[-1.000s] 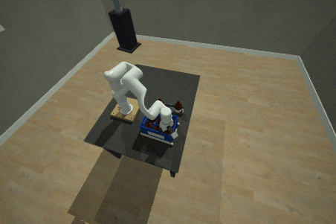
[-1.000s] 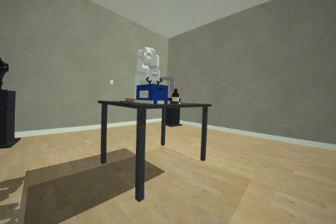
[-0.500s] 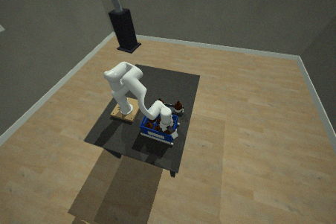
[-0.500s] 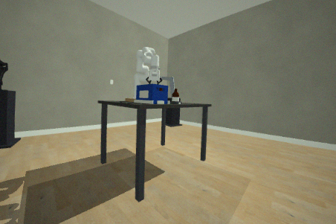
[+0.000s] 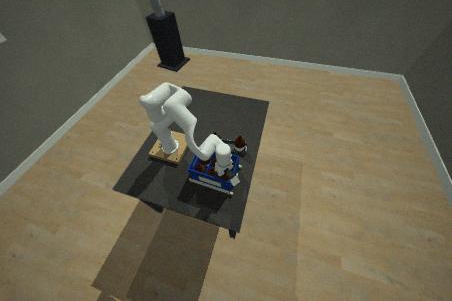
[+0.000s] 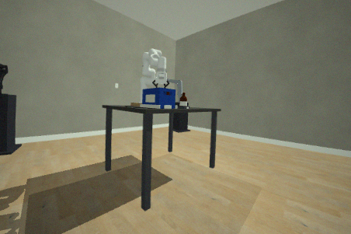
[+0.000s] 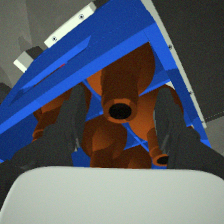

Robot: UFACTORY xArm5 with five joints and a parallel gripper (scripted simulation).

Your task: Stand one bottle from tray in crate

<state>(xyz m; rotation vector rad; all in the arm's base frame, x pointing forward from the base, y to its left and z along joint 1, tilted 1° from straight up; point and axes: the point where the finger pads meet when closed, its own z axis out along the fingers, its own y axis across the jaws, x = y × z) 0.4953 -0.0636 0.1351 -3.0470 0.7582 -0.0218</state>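
Now: hand 90 mm past the blue crate, 80 mm above it and 30 mm to the right of it. Round my hand: tray (260 mm to the left, 150 mm below, 110 mm behind).
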